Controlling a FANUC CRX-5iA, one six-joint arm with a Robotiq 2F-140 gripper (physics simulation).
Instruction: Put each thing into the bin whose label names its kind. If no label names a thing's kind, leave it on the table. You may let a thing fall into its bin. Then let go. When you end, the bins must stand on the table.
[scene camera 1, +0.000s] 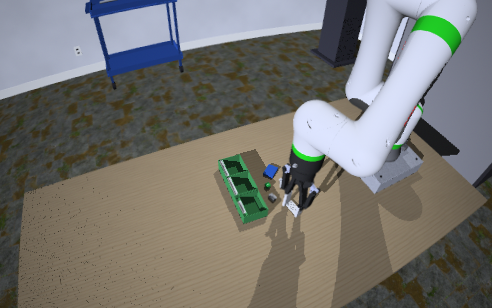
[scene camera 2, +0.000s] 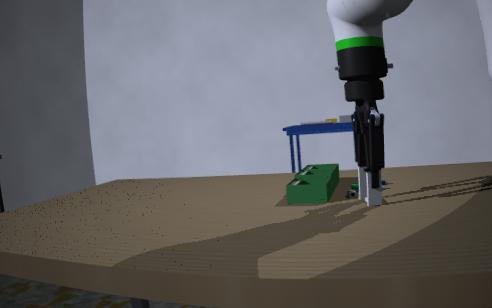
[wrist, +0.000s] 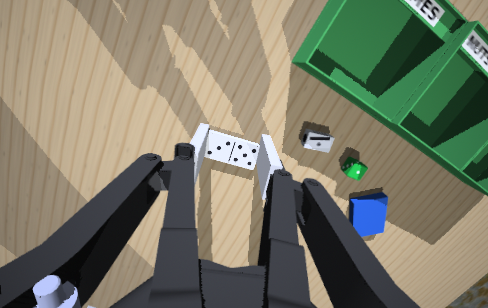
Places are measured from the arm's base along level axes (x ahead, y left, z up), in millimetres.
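Where they show: gripper, between the fingertips: (scene camera 1: 291, 209) (scene camera 2: 370, 201) (wrist: 233, 143).
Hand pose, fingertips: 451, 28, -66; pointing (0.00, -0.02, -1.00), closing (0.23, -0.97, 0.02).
Things, the pixels of their top centre, and the offset from my fingertips, as dx, dy, dz. "spot": a spot on its surface instead. Level surfaces: height alone.
- white domino, centre of its top: (wrist: 232, 151) (scene camera 1: 293, 207) -6, -1, +6
- small grey slotted piece, centre of its top: (wrist: 319, 142) (scene camera 2: 351, 190) (scene camera 1: 272, 196) +34, -71, +10
- green many-sided piece, centre of its top: (wrist: 358, 172) (scene camera 2: 354, 184) (scene camera 1: 267, 184) +25, -120, +14
- blue block, centre of its top: (wrist: 369, 218) (scene camera 2: 372, 181) (scene camera 1: 270, 170) -20, -174, +8
- wooden table, height of its surface: dz -2
- label, a spot on its surface: (wrist: 427, 10) spot: +153, -78, +34
My gripper (scene camera 1: 293, 206) (scene camera 2: 368, 199) (wrist: 233, 143) is shut on a white domino (scene camera 1: 292, 208) (wrist: 231, 149) with black dots. The domino lies flat across the two fingers, at or very near the table top; the fingers mostly hide it in scene camera 2. A small grey slotted piece (scene camera 1: 272, 198) (scene camera 2: 351, 193) (wrist: 320, 142), a green many-sided piece (scene camera 1: 268, 186) (scene camera 2: 355, 186) (wrist: 356, 170) and a blue block (scene camera 1: 270, 171) (scene camera 2: 384, 183) (wrist: 368, 215) lie on the table between the gripper and the bins.
Three joined green bins (scene camera 1: 256, 217) (scene camera 2: 306, 194) stand on the wooden table (scene camera 1: 125, 225) (scene camera 2: 175, 215). In the wrist view, one label (wrist: 427, 10) ends in "MES" and its neighbour (wrist: 477, 47) starts with "NUTS". A blue cart (scene camera 1: 145, 59) (scene camera 2: 320, 129) stands beyond the table.
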